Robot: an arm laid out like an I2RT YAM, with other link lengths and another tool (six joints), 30 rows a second.
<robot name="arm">
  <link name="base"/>
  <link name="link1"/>
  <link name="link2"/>
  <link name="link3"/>
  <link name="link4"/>
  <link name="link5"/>
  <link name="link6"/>
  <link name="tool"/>
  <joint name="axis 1" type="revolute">
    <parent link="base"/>
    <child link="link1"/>
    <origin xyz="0 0 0.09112"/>
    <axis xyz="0 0 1"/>
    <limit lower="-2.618" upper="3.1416"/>
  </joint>
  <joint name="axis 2" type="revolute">
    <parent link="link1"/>
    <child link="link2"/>
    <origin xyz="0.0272 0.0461 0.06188"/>
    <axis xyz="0 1 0"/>
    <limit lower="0" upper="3.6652"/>
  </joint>
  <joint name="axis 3" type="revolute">
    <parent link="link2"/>
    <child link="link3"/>
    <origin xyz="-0.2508 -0.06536 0"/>
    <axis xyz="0 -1 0"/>
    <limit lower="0" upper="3.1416"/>
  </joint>
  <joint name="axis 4" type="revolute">
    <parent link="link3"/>
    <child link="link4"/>
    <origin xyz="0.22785 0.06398 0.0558"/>
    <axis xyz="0 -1 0"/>
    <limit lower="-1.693" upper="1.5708"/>
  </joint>
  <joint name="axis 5" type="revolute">
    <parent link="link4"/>
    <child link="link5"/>
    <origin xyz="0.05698 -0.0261 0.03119"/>
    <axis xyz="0 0 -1"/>
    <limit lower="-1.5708" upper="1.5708"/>
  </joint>
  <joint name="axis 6" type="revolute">
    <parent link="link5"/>
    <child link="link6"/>
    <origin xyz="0.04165 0 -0.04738"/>
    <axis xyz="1 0 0"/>
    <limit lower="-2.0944" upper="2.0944"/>
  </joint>
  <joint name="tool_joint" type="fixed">
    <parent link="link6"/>
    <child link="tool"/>
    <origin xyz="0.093 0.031 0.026" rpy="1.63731 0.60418 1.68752"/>
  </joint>
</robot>
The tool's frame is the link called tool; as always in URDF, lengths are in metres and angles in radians.
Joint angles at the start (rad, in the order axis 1, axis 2, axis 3, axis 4, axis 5, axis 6):
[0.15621 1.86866 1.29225 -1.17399 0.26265 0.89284]
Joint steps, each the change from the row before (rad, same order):
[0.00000 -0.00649 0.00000 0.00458 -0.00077 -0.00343]
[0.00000 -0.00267 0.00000 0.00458 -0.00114 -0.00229]
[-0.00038 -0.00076 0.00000 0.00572 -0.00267 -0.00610]
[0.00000 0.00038 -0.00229 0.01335 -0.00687 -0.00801]
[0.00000 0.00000 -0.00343 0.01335 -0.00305 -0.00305]
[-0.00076 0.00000 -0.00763 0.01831 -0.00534 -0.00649]
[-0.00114 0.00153 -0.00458 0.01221 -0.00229 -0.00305]
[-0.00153 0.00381 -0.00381 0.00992 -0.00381 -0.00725]
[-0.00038 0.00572 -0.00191 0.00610 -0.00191 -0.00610]
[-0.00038 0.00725 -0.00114 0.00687 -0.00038 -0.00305]
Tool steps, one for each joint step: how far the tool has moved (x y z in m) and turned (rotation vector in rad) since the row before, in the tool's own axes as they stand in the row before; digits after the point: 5 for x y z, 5 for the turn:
[0.00012 0.00073 -0.00190 -0.00995 0.00373 -0.00152]
[0.00032 0.00075 -0.00082 -0.00634 0.00304 -0.00103]
[0.00070 0.00090 -0.00025 -0.00477 0.00431 -0.00455]
[0.00179 0.00155 0.00052 -0.00758 0.00937 -0.00607]
[0.00104 0.00147 0.00063 -0.00839 0.00545 -0.00141]
[0.00135 0.00129 0.00163 -0.00810 0.00787 -0.00396]
[0.00055 0.00106 0.00142 -0.00479 0.00377 -0.00095]
[0.00079 0.00072 0.00200 -0.00033 0.00433 -0.00529]
[0.00081 0.00045 0.00209 0.00257 0.00152 -0.00587]
[0.00059 0.00084 0.00231 0.00191 0.00004 -0.00287]

